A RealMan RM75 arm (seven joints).
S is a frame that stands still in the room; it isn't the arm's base.
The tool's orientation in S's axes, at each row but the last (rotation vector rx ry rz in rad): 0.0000, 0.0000, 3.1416; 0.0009, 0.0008, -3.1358; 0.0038, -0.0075, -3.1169; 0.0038, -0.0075, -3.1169; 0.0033, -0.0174, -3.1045; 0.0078, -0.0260, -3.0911
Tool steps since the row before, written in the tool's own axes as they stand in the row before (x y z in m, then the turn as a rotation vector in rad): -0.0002, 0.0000, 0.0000, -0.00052, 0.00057, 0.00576; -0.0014, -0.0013, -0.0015, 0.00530, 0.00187, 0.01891; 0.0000, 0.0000, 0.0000, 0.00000, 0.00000, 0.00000; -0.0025, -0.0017, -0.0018, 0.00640, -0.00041, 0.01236; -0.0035, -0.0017, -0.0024, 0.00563, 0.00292, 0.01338; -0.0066, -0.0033, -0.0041, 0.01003, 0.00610, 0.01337
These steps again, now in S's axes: 0.0002, 0.0000, 0.0000, 0.00052, -0.00057, 0.00576; 0.0014, 0.0013, -0.0015, -0.00530, -0.00191, 0.01891; 0.0000, 0.0000, 0.0000, 0.00000, 0.00000, 0.00000; 0.0025, 0.0018, -0.0018, -0.00644, 0.00031, 0.01234; 0.0034, 0.0018, -0.0024, -0.00555, -0.00298, 0.01340; 0.0064, 0.0036, -0.0041, -0.00978, -0.00637, 0.01342
